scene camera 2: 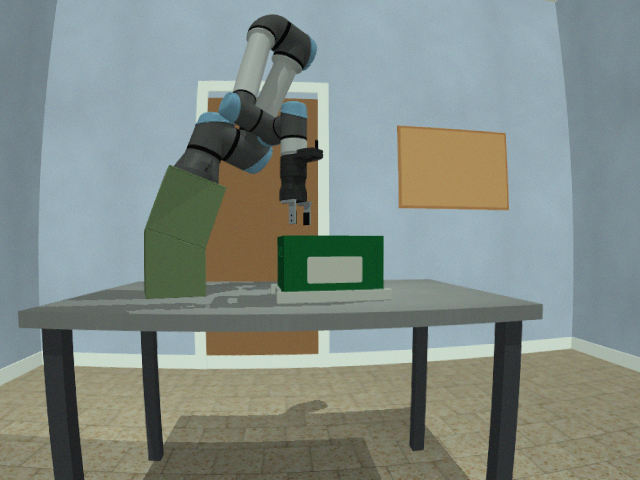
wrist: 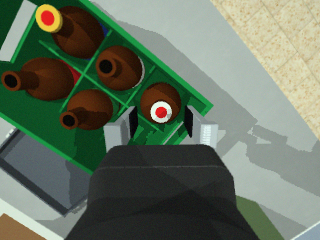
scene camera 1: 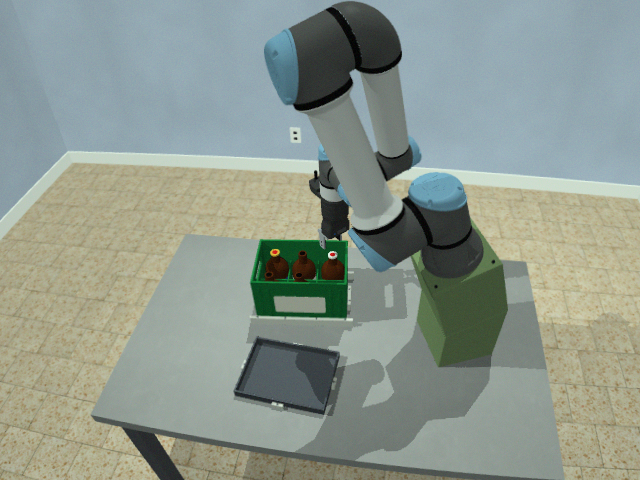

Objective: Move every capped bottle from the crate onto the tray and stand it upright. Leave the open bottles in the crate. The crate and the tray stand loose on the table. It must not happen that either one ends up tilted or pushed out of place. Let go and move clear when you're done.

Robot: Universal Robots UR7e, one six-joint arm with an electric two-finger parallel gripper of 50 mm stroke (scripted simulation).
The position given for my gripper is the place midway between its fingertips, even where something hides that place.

Observation:
I see my gripper [scene camera 2: 299, 224], a green crate [scene camera 2: 305, 263] and a dark grey tray [scene camera 1: 301, 376].
The green crate also shows in the wrist view [wrist: 39, 119]. My gripper shows as well in the wrist view [wrist: 161, 115] and in scene camera 1 [scene camera 1: 330, 242].

